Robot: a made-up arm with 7 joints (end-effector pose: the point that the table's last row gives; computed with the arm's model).
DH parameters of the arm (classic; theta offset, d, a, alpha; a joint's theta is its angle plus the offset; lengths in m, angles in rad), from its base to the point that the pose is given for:
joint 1: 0 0.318 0 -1.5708
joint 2: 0 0 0 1.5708
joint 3: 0 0.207 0.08 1.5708
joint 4: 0 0 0.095 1.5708
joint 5: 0 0.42 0 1.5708
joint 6: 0 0 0.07 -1.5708
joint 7: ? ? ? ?
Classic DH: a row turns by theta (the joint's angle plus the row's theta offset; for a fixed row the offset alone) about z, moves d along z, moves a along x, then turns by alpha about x.
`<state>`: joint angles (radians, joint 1 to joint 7).
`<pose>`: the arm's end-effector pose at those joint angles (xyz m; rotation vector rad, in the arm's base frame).
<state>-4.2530 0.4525 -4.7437 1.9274 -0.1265 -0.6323 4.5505</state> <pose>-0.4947 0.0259 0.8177 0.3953 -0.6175 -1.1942</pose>
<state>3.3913 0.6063 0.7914 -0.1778 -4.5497 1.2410 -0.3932</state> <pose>0.1862 -0.0650 0.0440 0.5977 1.3965 -0.2488</pose>
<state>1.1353 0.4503 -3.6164 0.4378 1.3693 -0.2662 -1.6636</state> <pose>-0.3841 -0.2148 0.2824 0.8673 -2.0986 0.1440</pose>
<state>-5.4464 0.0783 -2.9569 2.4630 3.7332 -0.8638 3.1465</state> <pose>-0.0979 -0.2967 0.8804 0.8540 -1.3171 1.4557</pose>
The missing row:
joint 7: 0 0.09 0 0
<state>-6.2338 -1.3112 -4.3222 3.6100 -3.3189 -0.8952 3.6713</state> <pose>-0.5525 -0.1076 0.5226 0.2025 -1.4074 -0.9065</pose>
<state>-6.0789 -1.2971 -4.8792 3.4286 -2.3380 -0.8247 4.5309</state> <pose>-0.5945 -0.1668 0.3973 -0.5129 -1.7404 0.1254</pose>
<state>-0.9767 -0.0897 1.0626 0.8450 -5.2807 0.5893 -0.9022</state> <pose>0.5468 0.0354 0.2697 -2.6163 -0.3010 -0.6897</pose>
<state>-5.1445 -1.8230 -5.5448 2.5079 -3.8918 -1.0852 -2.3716</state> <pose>-0.3828 -0.4726 0.4534 0.2935 0.0111 -1.6499</pose>
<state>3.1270 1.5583 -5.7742 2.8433 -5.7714 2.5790 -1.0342</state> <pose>-0.5755 -0.1303 0.1843 -1.4669 1.3139 -1.7258</pose>
